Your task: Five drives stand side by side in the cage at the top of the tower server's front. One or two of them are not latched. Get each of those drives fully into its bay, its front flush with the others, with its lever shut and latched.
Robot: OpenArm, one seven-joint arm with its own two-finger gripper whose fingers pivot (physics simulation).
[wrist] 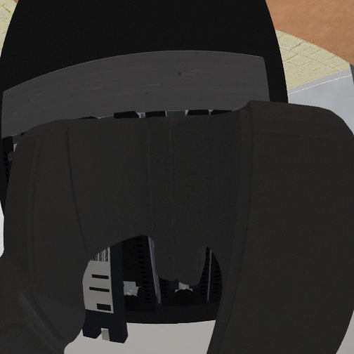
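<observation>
My gripper (186, 202) is shut, with its fingers together and no thing seen between them. It is close in front of the drive cage and hides most of it. The tower server (142, 30) is black, with a grey strip above the cage. Left of the fingertips, one drive (98, 287) with a white barcode label shows in part. It stands out toward the camera, and its dark lower end reaches below the cage's bottom edge. Parts of two other drive fronts, with small light latch pieces (131, 289) (184, 288), show set back, beside and behind the fingertips. Their levers are mostly hidden.
The cage's black bottom edge (170, 315) runs just below the fingertips. A light grey surface (160, 337) lies under it. A pale wall (325, 92), yellowish paving (315, 55) and a brown area (315, 17) show at the upper right.
</observation>
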